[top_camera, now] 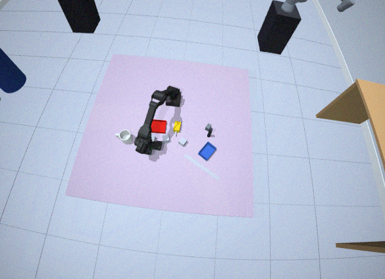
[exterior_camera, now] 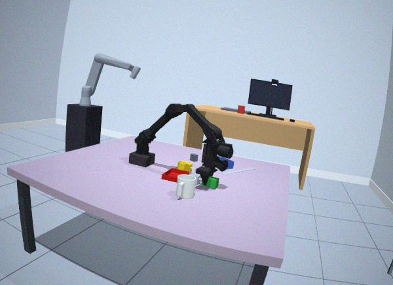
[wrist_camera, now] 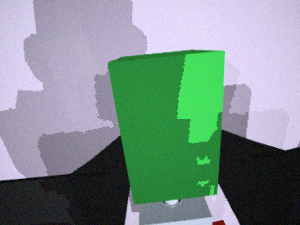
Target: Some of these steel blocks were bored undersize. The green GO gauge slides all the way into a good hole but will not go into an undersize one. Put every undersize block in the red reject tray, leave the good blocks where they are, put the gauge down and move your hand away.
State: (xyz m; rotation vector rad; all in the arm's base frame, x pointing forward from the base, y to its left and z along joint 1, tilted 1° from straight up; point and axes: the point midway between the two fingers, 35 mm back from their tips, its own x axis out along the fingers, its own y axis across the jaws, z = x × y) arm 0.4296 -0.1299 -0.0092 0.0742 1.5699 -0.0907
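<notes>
Now: gripper tip 60 mm past the steel block, 10 mm to the right of it and 10 mm below it. Round my gripper tip: red reject tray (170 mm behind, 30 mm to the left); then white mug (190 mm to the right, 50 mm behind, 20 mm above); then green GO gauge (20 mm above, 10 mm behind).
</notes>
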